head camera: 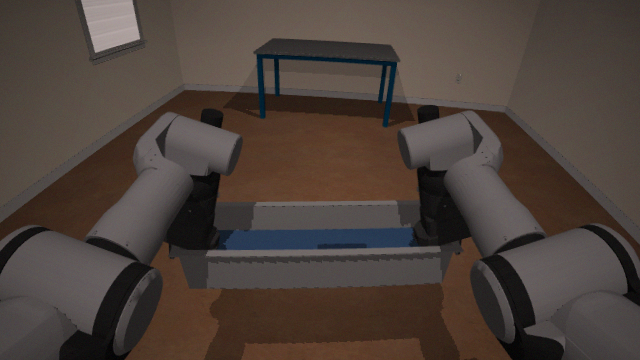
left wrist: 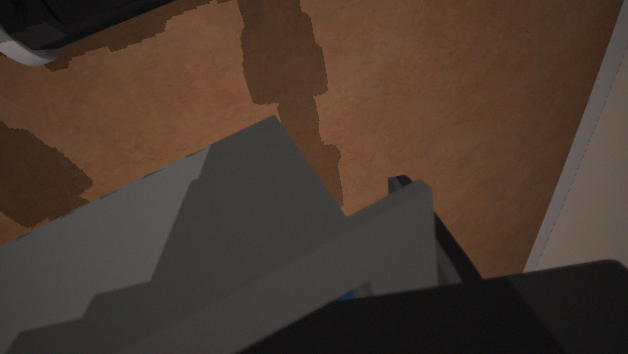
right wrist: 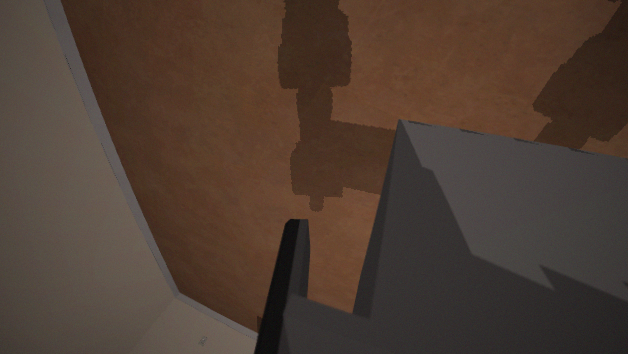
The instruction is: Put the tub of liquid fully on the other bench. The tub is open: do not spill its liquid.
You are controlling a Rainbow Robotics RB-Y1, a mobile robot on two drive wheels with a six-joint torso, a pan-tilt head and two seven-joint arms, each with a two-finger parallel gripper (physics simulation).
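Note:
The grey open tub (head camera: pixel 325 272) (left wrist: pixel 240 215) (right wrist: pixel 500 225) hangs in the air above the floor in front of me, its rim about level. Blue liquid (head camera: pixel 280 239) (left wrist: pixel 346 296) lies inside it. My left gripper (head camera: pixel 195 235) (left wrist: pixel 351 199) is shut on the tub's left end, and my right gripper (head camera: pixel 440 232) (right wrist: pixel 295 270) is shut on its right end. The fingertips are mostly hidden in the head view. A bench (head camera: pixel 327 49) with a grey top and blue legs stands far ahead, well apart from the tub.
Brown floor (head camera: pixel 320 160) (left wrist: pixel 425 100) (right wrist: pixel 200 150) lies between the tub and the bench, with shadows on it. The bench stands near the back wall (head camera: pixel 450 30). Side walls rise at left and right, with a window (head camera: pixel 112 25) at the upper left.

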